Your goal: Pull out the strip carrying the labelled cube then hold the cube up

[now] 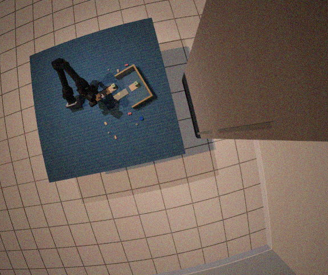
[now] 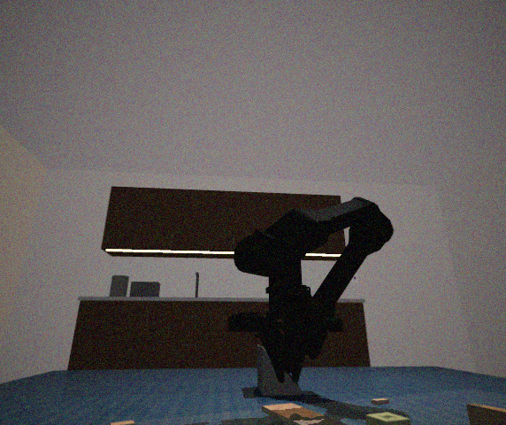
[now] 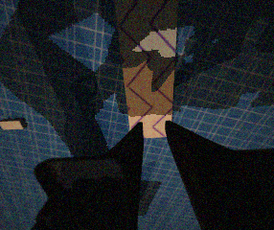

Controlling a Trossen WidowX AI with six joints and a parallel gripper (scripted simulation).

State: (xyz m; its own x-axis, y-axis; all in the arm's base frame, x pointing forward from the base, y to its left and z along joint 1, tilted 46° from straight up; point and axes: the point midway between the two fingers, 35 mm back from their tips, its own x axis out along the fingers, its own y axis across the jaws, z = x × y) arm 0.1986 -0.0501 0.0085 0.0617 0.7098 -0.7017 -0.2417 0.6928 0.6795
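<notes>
Right now the strip is 8 cm ahead of my gripper tip, 2 cm to the left of it and 4 cm below it.
</notes>
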